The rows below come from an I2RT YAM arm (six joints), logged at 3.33 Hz.
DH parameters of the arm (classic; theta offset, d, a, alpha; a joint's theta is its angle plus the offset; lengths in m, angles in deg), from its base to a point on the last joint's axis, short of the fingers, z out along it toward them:
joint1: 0 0.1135 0.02 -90
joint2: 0 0 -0.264 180
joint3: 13.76 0 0.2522 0
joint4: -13.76 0 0.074 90
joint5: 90 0 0 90
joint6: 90 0.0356 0 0
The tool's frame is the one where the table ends.
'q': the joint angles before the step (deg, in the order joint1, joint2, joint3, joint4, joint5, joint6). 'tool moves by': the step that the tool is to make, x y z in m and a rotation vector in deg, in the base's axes. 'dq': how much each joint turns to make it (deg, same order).
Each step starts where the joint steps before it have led.
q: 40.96 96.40 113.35 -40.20 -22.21 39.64
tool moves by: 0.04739 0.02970 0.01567 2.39 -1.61 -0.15
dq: -1.28 16.75 25.10 -5.45 -1.34 0.33
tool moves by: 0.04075 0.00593 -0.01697 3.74 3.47 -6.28
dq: -2.57 6.86 5.01 3.97 1.82 6.53
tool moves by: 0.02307 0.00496 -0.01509 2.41 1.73 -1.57
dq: -1.24 3.76 1.46 3.52 -0.58 3.16
